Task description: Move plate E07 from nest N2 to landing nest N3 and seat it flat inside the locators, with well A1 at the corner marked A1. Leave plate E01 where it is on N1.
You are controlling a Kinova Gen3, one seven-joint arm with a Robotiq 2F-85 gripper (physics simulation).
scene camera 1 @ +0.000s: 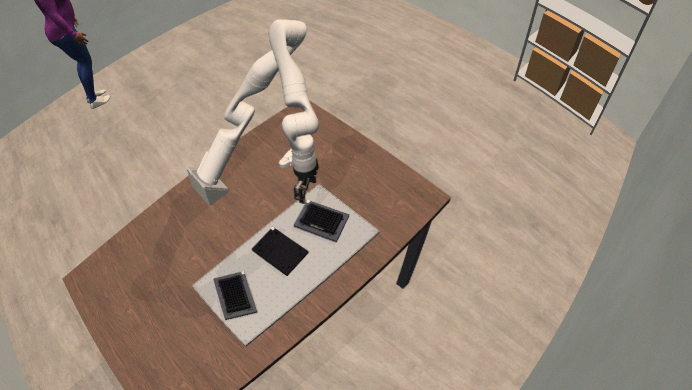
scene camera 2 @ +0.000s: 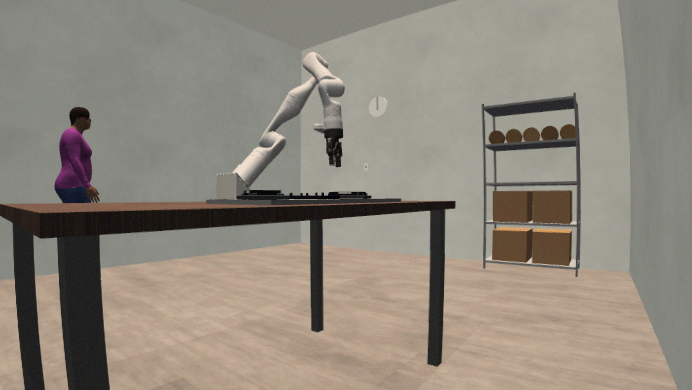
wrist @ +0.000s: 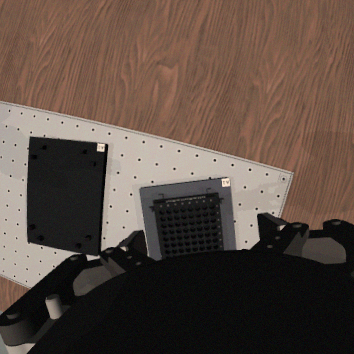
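Two black multi-well plates stand on grey nests; their labels are too small to read, so I cannot tell E07 from E01. One plate [scene camera 1: 322, 218] [wrist: 189, 225] is on the back-right nest [scene camera 1: 332, 235] [wrist: 228, 212], with its lower part hidden by the gripper body in the wrist view. The other plate [scene camera 1: 234, 295] is on the front-left nest [scene camera 1: 240, 315]. The middle nest [scene camera 1: 280, 251] [wrist: 67, 195] is black, bears no plate, and has small locators and a pale A1 tag [scene camera 1: 273, 229] [wrist: 101, 147]. My gripper [scene camera 1: 301, 197] [scene camera 2: 335, 164] [wrist: 200, 234] is open and empty, above the back-right end, clear of the plate.
The nests stand on a pale perforated board [scene camera 1: 310, 280] [wrist: 130, 155] on a wooden table [scene camera 1: 390, 192] [scene camera 2: 150, 217] [wrist: 200, 60]. The arm's base [scene camera 1: 208, 189] [scene camera 2: 227, 186] is behind the board. A person [scene camera 1: 65, 37] [scene camera 2: 75, 155] stands beyond the table, and a shelf rack [scene camera 2: 578, 185] stands farther right.
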